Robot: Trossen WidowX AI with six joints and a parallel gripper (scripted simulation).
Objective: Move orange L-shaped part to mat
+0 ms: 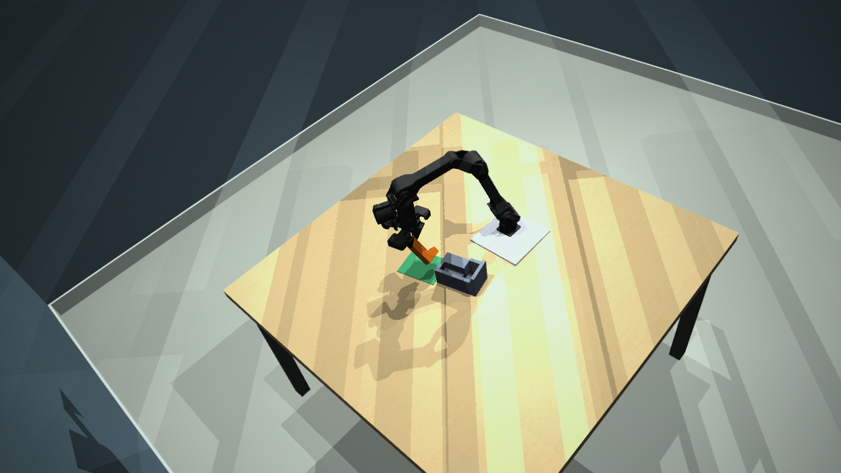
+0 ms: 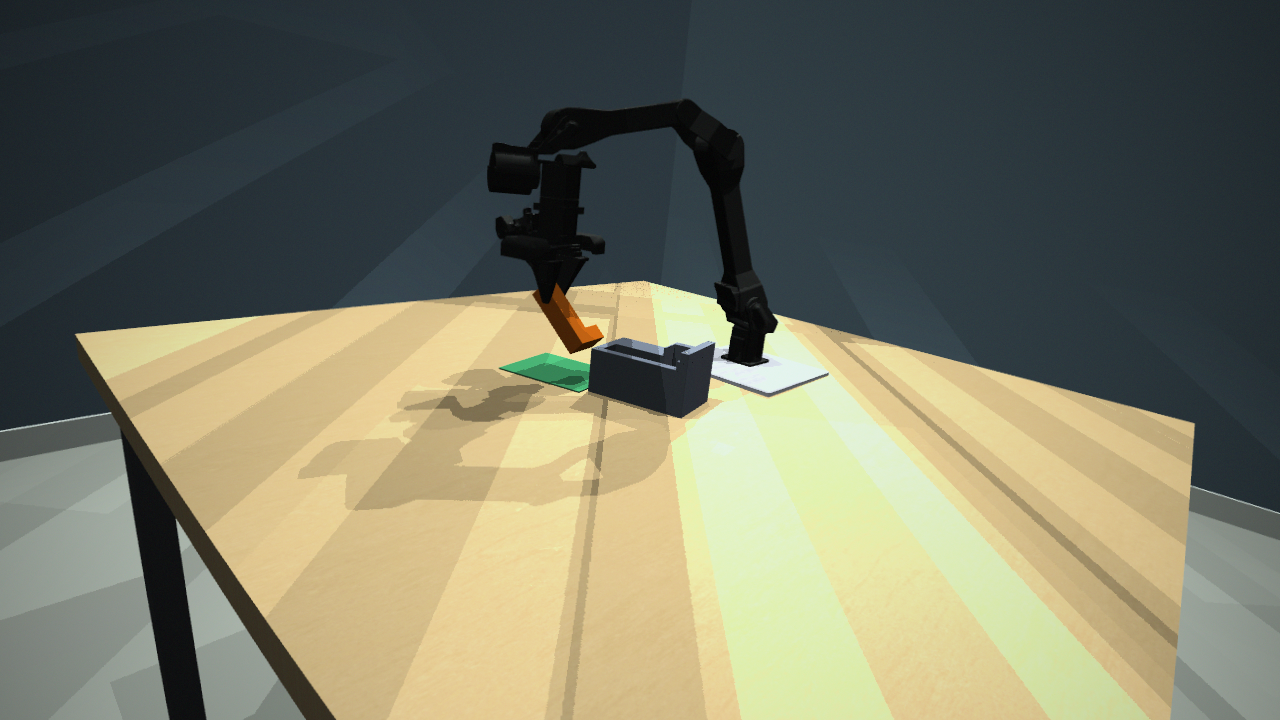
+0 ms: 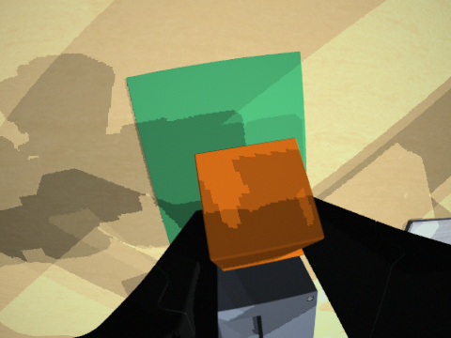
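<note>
The green mat is 120 mm below my gripper tip, 20 mm to the left of it and 10 mm behind it. Also, from my gripper tip: orange L-shaped part 30 mm to the left, 30 mm below, 20 mm behind.
</note>
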